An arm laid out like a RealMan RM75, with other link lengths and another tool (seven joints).
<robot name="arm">
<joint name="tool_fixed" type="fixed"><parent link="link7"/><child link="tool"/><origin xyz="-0.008 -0.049 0.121" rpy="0 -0.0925 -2.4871"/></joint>
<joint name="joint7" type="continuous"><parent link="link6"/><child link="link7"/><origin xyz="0 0.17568 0" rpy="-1.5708 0 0"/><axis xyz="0 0 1"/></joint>
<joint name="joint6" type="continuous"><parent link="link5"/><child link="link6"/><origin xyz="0 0 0" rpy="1.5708 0 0"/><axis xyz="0 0 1"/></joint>
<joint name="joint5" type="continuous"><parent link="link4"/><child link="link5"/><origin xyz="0 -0.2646 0" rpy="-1.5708 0 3.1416"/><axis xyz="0 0 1"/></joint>
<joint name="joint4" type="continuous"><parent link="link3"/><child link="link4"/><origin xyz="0 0 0" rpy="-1.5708 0 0"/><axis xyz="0 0 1"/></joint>
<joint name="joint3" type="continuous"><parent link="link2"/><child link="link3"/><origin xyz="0 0.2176 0" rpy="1.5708 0 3.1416"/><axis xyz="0 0 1"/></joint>
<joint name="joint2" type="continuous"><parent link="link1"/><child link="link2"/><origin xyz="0 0 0" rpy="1.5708 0 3.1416"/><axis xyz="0 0 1"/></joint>
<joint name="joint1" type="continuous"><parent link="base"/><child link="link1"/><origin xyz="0 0 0.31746"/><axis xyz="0 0 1"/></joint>
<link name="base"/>
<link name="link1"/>
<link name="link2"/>
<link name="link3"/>
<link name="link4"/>
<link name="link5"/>
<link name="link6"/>
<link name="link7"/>
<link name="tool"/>
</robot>
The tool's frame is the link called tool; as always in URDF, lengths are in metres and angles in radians. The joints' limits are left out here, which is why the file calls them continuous.
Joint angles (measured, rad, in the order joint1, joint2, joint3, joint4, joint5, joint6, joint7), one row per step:
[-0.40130, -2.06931, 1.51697, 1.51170, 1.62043, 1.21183, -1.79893]
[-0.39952, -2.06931, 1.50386, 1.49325, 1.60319, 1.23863, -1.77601]
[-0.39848, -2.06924, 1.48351, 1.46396, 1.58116, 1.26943, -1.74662]
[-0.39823, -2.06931, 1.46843, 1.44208, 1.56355, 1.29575, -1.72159]
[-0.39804, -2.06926, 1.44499, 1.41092, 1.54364, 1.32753, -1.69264]
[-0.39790, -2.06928, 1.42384, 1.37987, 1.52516, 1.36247, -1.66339]
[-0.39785, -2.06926, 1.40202, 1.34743, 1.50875, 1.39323, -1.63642]
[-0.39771, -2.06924, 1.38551, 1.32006, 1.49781, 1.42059, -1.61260]
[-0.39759, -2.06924, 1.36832, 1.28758, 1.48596, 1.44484, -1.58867]
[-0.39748, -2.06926, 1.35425, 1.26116, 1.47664, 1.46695, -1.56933]
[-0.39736, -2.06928, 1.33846, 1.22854, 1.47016, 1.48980, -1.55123]
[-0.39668, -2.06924, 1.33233, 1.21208, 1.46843, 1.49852, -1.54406]
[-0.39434, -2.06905, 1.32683, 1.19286, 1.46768, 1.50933, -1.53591]
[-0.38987, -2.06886, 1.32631, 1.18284, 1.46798, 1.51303, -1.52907]
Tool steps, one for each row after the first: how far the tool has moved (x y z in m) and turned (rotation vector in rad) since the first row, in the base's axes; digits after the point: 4 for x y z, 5 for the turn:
[-0.0046, -0.0032, 0.0015, -0.01438, -0.00607, -0.00719]
[-0.0111, -0.0048, 0.0041, -0.02869, -0.01715, -0.01012]
[-0.0155, -0.0073, 0.0062, -0.04038, -0.02665, -0.01757]
[-0.0222, -0.0084, 0.0098, -0.05182, -0.04030, -0.01963]
[-0.0287, -0.0112, 0.0128, -0.06636, -0.05336, -0.02536]
[-0.0354, -0.0127, 0.0160, -0.07735, -0.06774, -0.02624]
[-0.0414, -0.0149, 0.0179, -0.08781, -0.07748, -0.02958]
[-0.0480, -0.0160, 0.0197, -0.09688, -0.09030, -0.02706]
[-0.0533, -0.0177, 0.0213, -0.10573, -0.10138, -0.02640]
[-0.0602, -0.0191, 0.0222, -0.11687, -0.11198, -0.01900]
[-0.0640, -0.0195, 0.0221, -0.12264, -0.11599, -0.01220]
[-0.0692, -0.0207, 0.0212, -0.13127, -0.11909, -0.00350]
[-0.0730, -0.0214, 0.0200, -0.13449, -0.11902, 0.00233]

